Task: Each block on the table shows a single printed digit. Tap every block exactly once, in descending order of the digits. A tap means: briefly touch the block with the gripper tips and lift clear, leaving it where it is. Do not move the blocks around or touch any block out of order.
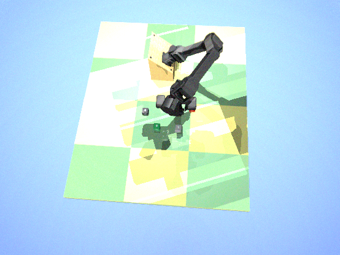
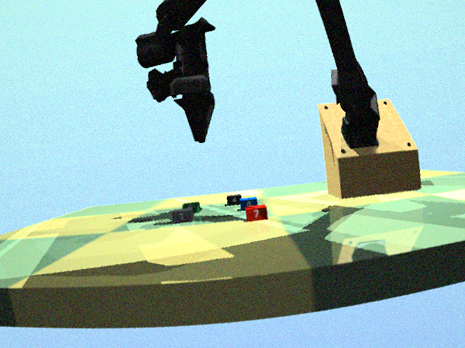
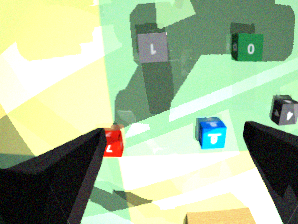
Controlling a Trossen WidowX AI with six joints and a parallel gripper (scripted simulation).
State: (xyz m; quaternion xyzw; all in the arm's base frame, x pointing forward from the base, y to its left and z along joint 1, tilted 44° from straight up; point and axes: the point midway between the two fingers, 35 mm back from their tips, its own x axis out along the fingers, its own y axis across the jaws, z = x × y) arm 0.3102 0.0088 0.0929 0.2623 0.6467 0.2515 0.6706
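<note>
Right now the red block is 120 mm below my gripper tip, 80 mm to the left of it and 80 mm behind it. Round my gripper tip: green block (120 mm below, 100 mm to the right, 40 mm ahead); then blue block (120 mm below, 70 mm behind, 60 mm to the right); then grey-white block (120 mm below, 40 mm ahead, 10 mm to the left).
</note>
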